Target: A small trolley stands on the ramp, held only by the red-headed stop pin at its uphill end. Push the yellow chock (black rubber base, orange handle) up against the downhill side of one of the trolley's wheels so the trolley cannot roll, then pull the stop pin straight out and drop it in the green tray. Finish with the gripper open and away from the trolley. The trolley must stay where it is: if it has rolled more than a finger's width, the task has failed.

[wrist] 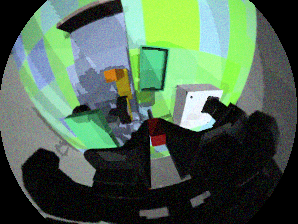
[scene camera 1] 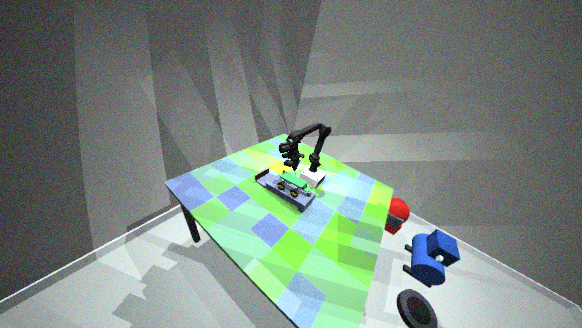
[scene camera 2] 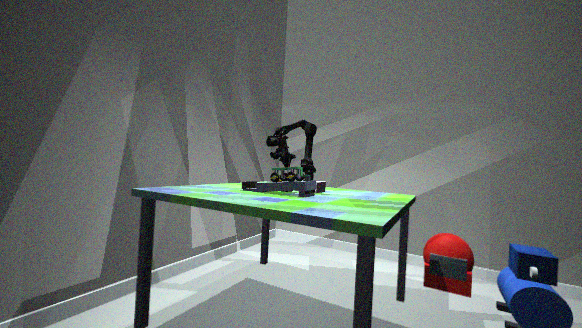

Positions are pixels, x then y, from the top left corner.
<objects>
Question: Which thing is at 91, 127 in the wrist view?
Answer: A green-topped trolley.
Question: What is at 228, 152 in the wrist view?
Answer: My gripper.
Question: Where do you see a green tray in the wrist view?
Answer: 152, 60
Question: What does my gripper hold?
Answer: A red-headed stop pin.
</objects>
